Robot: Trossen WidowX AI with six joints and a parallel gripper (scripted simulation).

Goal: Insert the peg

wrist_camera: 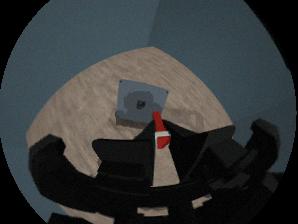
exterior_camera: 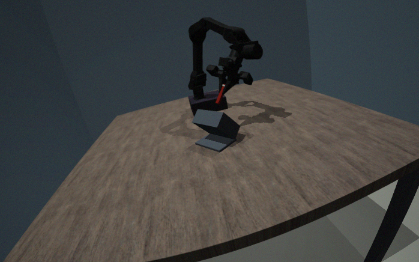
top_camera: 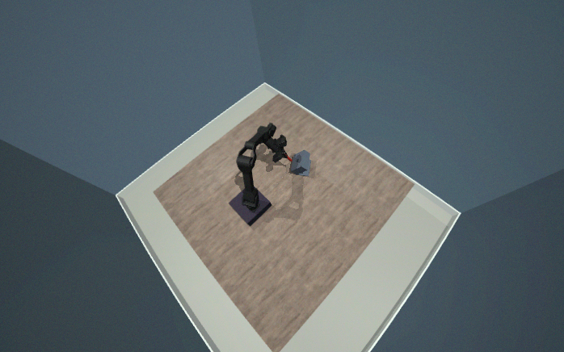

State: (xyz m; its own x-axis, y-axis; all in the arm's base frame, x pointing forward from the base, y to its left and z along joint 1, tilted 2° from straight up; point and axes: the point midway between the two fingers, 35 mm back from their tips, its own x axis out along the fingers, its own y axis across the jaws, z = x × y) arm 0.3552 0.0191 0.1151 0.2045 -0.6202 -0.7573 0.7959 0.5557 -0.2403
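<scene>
Right now my gripper tip is 6 cm short of the grey sloped panel, 6 cm to the left of it and 9 cm above it. Round my gripper tip: red peg: 1 cm to the left, 1 cm above; flat foot plate: 7 cm ahead, 8 cm to the right, 15 cm below.
</scene>
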